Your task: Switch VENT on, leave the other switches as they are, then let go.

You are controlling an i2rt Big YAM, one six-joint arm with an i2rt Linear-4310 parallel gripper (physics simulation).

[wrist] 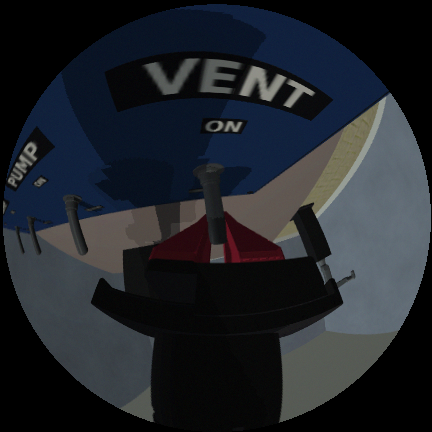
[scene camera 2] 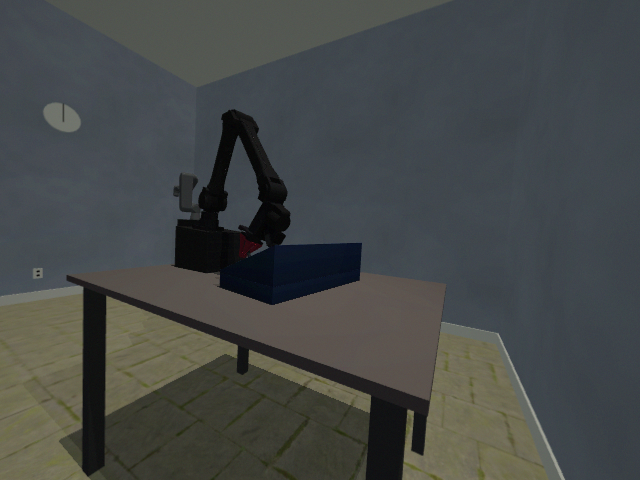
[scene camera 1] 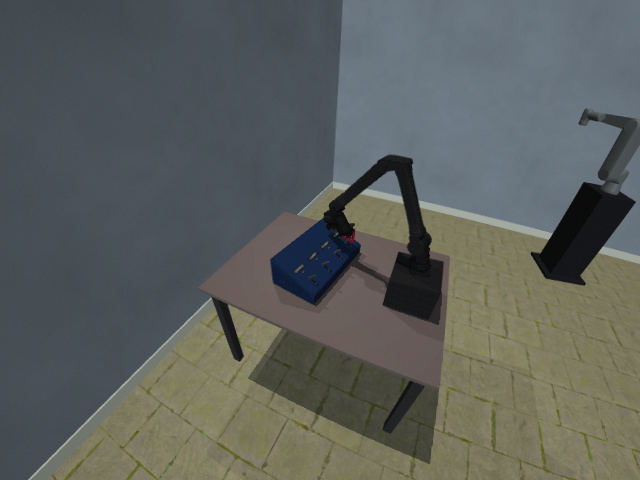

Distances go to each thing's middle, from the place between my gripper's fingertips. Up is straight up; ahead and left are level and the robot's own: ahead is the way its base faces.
Labels:
Right now the blue switch panel (scene camera 2: 280, 273) is 16 cm ahead of my hand, 14 cm to the left of it and 2 cm below it.

